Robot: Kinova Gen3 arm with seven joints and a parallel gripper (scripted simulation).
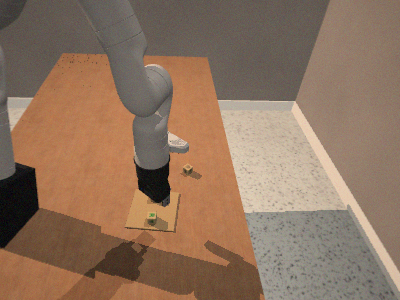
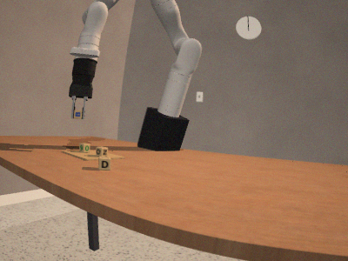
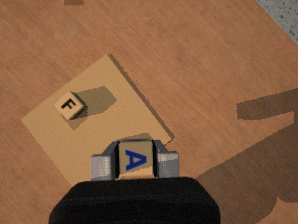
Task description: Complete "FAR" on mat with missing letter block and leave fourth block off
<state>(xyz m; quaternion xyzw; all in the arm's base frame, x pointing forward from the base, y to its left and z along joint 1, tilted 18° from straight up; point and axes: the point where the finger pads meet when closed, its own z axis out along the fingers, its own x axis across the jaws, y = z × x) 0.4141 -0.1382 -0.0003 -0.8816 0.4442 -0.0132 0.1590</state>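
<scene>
The tan mat lies 12 cm below my hand, 5 cm to the left of it and 2 cm behind it. The rest, counted from my hand: block: right at my hand.
</scene>
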